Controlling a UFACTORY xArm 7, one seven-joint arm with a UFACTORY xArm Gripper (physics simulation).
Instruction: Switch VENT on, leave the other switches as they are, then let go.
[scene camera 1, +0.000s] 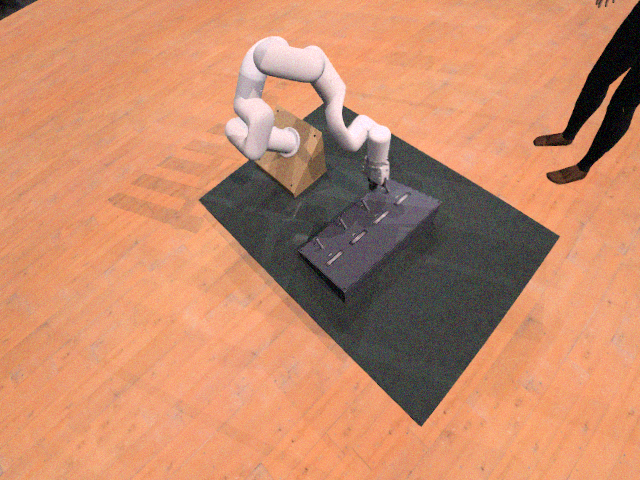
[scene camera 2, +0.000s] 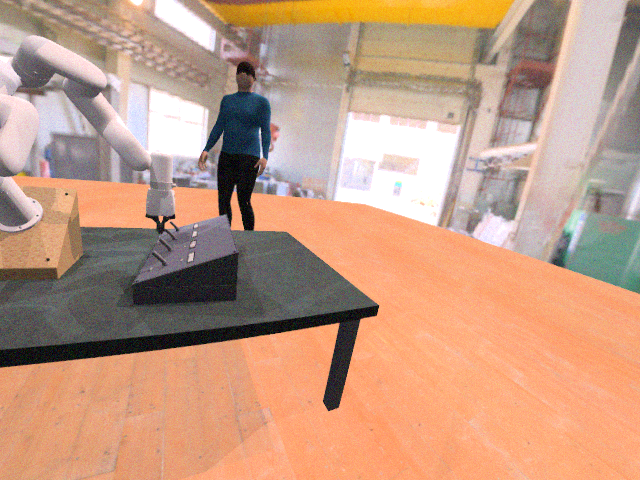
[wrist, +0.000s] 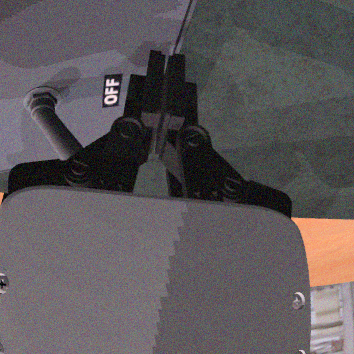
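Seen in the pictures: gripper, fingertip midpoint: (scene camera 1: 372, 188) (scene camera 2: 160, 233) (wrist: 161, 73); arm's base, origin of the base link: (scene camera 1: 288, 142) (scene camera 2: 18, 215).
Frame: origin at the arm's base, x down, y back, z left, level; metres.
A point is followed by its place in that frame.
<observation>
The dark switch panel (scene camera 1: 385, 242) @[y -0.613, x 0.018, z -0.030 m] (scene camera 2: 206, 263) @[y -0.572, x 0.040, z -0.263 m] slopes up from the arm's side and bears a row of levers and small label plates. My gripper (scene camera 1: 379, 187) @[y -0.386, x 0.077, z 0.134 m] (scene camera 2: 161, 227) @[y -0.386, x 0.077, z 0.134 m] (wrist: 161, 73) @[y -0.386, x 0.077, z 0.134 m] is shut and empty at the far end of the row, over the panel's edge. In the wrist view a grey lever (wrist: 52, 125) @[y -0.435, x 0.053, z 0.157 m] stands left of the fingers, its upper part hidden behind the left finger linkage. An OFF label (wrist: 112, 90) @[y -0.409, x 0.086, z 0.161 m] lies between the lever's base and the fingers. The word VENT does not show, and I cannot tell for certain which way this lever is set.
Other levers (scene camera 1: 342, 223) @[y -0.441, x 0.046, z -0.081 m] (scene camera 2: 159, 258) @[y -0.445, x 0.052, z -0.203 m] stand along the panel toward its near end. The panel rests on a dark green table (scene camera 1: 465, 310) @[y -0.959, x 0.157, z 0.048 m] (scene camera 2: 289, 279) @[y -0.855, x 0.158, z -0.126 m]. The arm's wooden base block (scene camera 1: 297, 173) @[y -0.115, x 0.062, z -0.053 m] (scene camera 2: 31, 258) @[y -0.076, x 0.101, z -0.097 m] stands at one side. A person (scene camera 2: 242, 129) stands beyond the table.
</observation>
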